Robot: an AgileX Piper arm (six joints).
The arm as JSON. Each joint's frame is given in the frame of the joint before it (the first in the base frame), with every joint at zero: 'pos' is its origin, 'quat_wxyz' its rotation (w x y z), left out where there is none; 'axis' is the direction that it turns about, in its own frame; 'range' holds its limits. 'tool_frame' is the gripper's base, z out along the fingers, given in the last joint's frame.
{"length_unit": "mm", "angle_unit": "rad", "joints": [
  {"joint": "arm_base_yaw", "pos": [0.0, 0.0, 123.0], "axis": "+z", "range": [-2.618, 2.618]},
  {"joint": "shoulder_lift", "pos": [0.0, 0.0, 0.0], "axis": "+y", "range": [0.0, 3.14]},
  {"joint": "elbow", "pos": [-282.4, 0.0, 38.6], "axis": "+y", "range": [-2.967, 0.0]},
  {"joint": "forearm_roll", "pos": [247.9, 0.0, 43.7], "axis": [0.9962, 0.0, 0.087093], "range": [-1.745, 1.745]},
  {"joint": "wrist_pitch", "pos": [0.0, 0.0, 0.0], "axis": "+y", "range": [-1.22, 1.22]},
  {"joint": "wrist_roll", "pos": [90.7, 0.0, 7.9], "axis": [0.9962, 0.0, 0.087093], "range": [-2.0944, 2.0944]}
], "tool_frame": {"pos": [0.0, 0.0, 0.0], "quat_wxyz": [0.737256, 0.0, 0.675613, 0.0]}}
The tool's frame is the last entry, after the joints.
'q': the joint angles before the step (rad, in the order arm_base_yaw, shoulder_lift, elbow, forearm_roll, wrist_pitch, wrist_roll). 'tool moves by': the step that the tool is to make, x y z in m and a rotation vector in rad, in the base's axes. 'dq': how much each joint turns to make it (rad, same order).
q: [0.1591 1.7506 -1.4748 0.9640 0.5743 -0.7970]
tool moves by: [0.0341 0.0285 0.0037 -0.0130 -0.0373 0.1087]
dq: [0.0423 0.1546 -0.2303 -0.0253 0.0751 -0.0049]
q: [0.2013 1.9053 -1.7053 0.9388 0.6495 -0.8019]
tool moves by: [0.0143 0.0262 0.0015 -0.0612 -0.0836 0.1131]
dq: [0.0454 0.0894 -0.1409 -0.0211 0.0387 -0.0799]
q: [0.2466 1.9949 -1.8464 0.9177 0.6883 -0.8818]
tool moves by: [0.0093 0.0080 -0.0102 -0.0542 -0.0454 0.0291]
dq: [0.0146 0.0465 -0.0383 -0.0193 -0.0156 -0.0584]
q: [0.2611 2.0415 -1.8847 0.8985 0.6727 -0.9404]
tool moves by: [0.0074 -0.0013 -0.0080 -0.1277 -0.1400 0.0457]
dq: [0.0001 0.0199 0.0001 -0.0095 -0.0512 -0.1920]
